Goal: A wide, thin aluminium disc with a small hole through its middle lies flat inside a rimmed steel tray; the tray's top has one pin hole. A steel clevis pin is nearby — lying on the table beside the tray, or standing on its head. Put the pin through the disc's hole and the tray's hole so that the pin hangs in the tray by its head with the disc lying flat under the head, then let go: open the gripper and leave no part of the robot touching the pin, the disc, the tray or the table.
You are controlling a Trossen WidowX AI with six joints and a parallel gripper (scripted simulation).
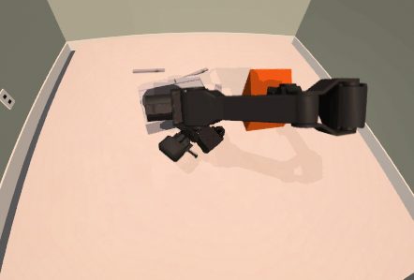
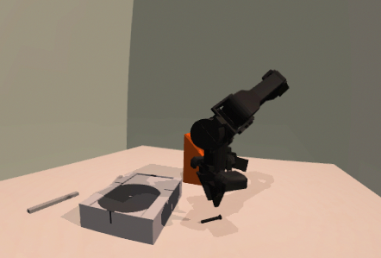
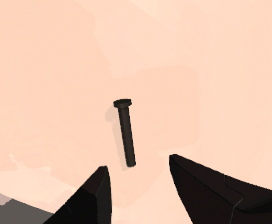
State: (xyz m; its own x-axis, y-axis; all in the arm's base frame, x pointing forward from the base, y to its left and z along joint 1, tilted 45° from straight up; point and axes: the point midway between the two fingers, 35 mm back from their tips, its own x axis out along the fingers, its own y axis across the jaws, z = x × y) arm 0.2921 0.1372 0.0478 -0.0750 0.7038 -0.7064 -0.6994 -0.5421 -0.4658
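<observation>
Right now the steel clevis pin is 50 mm below my gripper tip. The rest, counted from my gripper tip: steel tray (40 mm ahead, 200 mm to the right, 10 mm below); then thin grey bar (160 mm ahead, 420 mm to the right, 50 mm below); then dark flat disc (80 mm ahead, 200 mm to the right).
</observation>
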